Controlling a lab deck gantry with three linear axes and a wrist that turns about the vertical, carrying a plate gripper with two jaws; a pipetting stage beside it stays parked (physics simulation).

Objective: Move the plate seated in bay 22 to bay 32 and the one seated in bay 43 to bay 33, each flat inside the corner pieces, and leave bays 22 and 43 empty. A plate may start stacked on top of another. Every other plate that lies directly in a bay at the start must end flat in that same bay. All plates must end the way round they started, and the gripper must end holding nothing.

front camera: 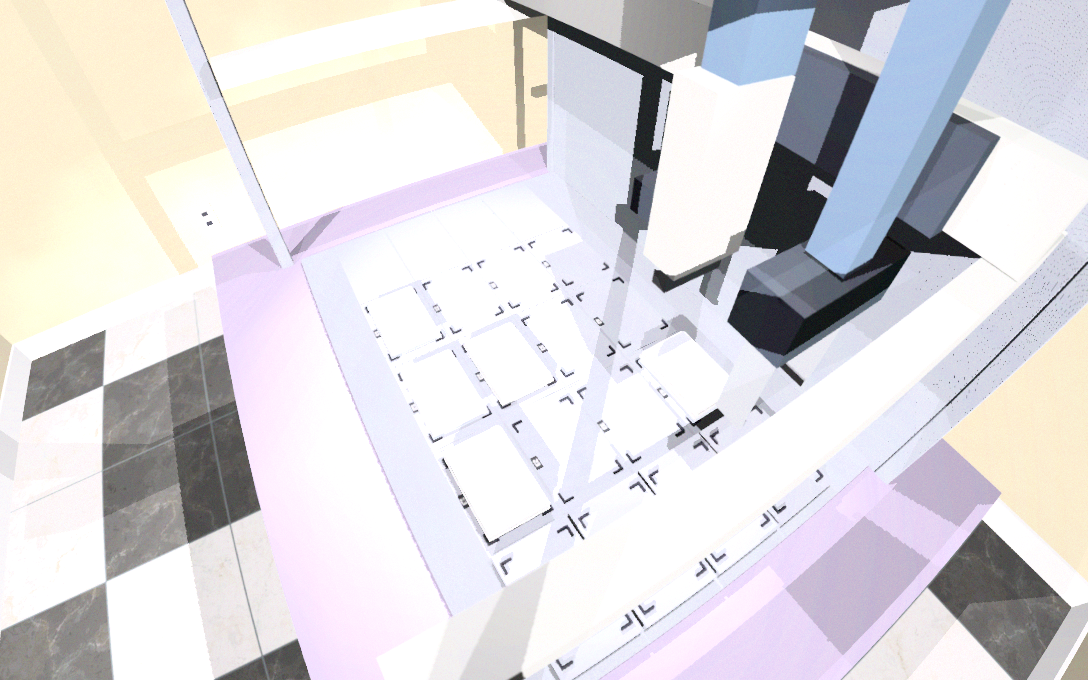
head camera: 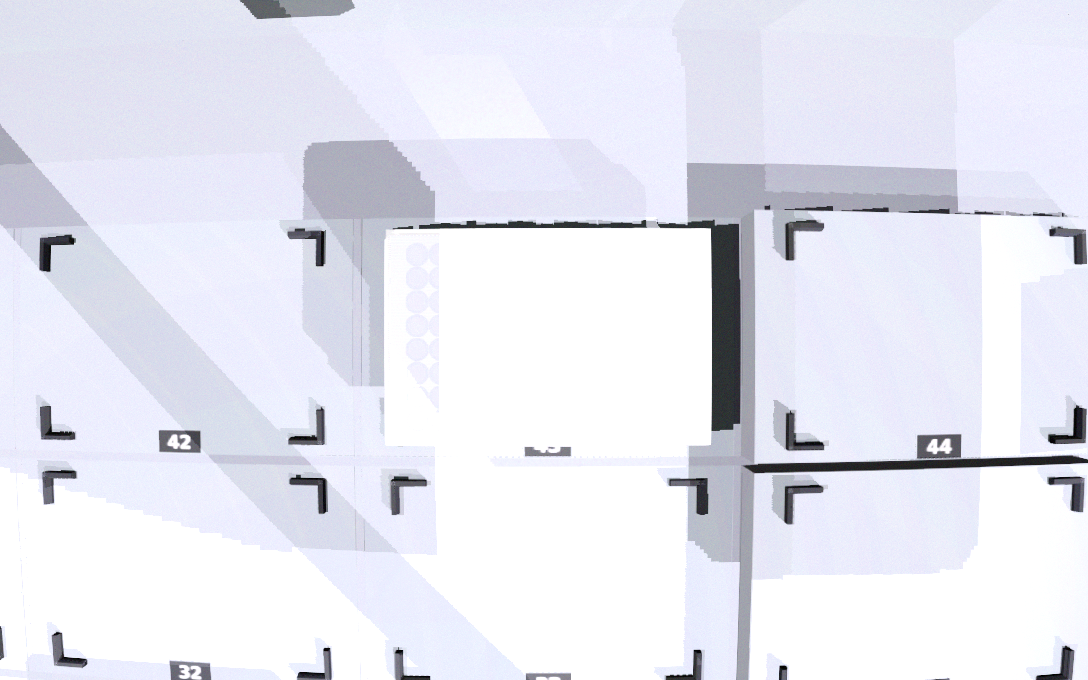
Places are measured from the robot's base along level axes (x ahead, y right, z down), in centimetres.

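Where they show: gripper, fingertip midpoint: (front camera: 761, 394); robot's base, link origin: (front camera: 367, 308).
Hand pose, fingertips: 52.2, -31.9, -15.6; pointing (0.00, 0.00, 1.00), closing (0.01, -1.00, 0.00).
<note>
Each offset is from my fingertips to the top centre of the thing, as dx, dy, dz. "*": to the spot under its first point.
The white plate in bay 43 @(* -12.7, -3.5, +12.9) (front camera: 686, 372) (head camera: 561, 336) covers that bay's corner pieces in the head view; whether it is stacked is unclear. The plate in bay 22 @(* -28.3, +16.7, +14.2) (front camera: 511, 362) lies among its corners in the front view. Bay 32 @(* -29.4, +4.8, +15.6) (front camera: 574, 332) (head camera: 184, 593) and bay 33 @(* -12.6, +4.6, +15.6) (front camera: 640, 408) (head camera: 553, 585) hold no plate. My gripper (front camera: 828, 354) hangs high at the right, above the deck and beyond bay 43, with no plate under it. One jaw shows near the end of its body and the other is hidden; it looks open. No jaws show in the head view.
Other plates lie in bay 11 @(* -44.9, +27.8, +14.2) (front camera: 402, 320), bay 12 @(* -28.4, +27.4, +14.2) (front camera: 445, 392) and bay 13 @(* -12.0, +27.6, +12.9) (front camera: 497, 481); the one in bay 13 looks raised. Bay 42 @(* -29.3, -4.6, +15.6) (head camera: 180, 336) and bay 44 @(* +1.2, -4.5, +14.2) (head camera: 890, 336) hold no plate. The white pipetting stage (front camera: 714, 168) hangs left of the gripper.
</note>
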